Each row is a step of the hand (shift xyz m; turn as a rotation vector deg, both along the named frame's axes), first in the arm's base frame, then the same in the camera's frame.
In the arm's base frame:
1: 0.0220 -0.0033 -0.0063 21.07 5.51 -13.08
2: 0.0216 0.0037 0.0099 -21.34 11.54 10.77
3: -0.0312 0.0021 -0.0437 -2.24 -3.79 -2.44
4: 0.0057 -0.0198 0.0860 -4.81 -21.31 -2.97
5: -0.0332 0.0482 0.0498 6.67 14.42 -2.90
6: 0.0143 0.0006 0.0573 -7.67 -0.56 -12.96
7: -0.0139 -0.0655 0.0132 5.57 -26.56 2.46
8: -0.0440 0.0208 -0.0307 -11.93 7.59 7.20
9: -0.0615 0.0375 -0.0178 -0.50 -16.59 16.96
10: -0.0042 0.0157 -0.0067 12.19 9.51 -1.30
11: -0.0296 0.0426 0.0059 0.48 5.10 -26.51
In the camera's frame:
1: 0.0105 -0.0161 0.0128 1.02 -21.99 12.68
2: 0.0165 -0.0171 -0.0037 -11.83 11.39 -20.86
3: -0.0459 0.0149 0.0236 -0.73 3.60 3.44
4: 0.0669 0.0232 -0.0529 6.96 16.16 13.28
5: -0.0144 0.0053 -0.0753 -5.78 -14.46 -4.27
6: 0.0431 -0.0010 -0.0403 -12.07 3.91 8.14
7: 0.0356 0.0530 0.0239 19.09 12.34 15.03
8: -0.0553 0.0157 -0.0007 -6.50 5.88 -13.22
9: -0.0665 0.0214 -0.0251 19.14 13.57 -3.54
10: -0.0150 -0.0075 -0.0051 1.02 -15.44 -1.13
11: -0.0364 -0.0021 -0.0374 -18.81 -8.28 17.51

